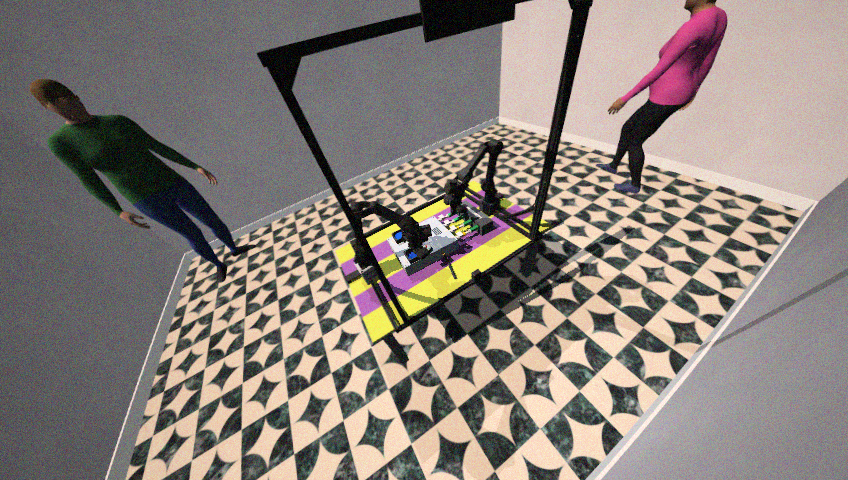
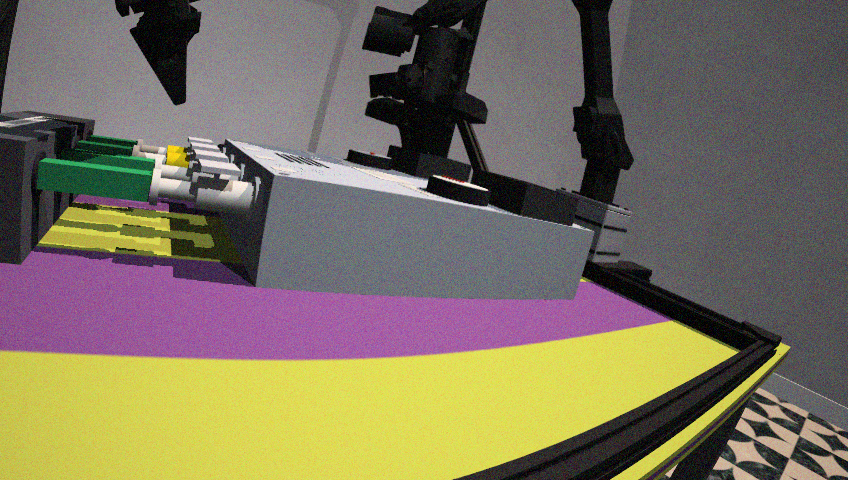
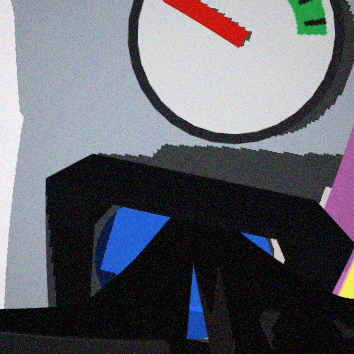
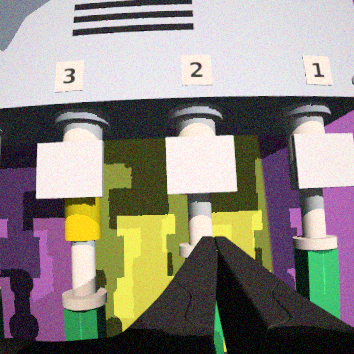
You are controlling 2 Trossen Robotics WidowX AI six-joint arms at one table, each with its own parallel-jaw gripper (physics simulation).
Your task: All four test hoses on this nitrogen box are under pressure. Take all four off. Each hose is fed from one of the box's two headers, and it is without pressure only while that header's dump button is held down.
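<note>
The grey nitrogen box lies on the striped table. My left gripper is shut and empty, its tips down on a blue dump button inside a black housing. Beyond it a round gauge shows a red needle away from its green arc. My right gripper is shut and empty, its tips over hose 2. Hose 3 carries a yellow band, and hose 1 stands at the right. All three sit in their ports with white tags.
A black frame with tall posts stands over the yellow and purple table. A small dark block lies beyond the hose ends. One person walks at the right and another at the left.
</note>
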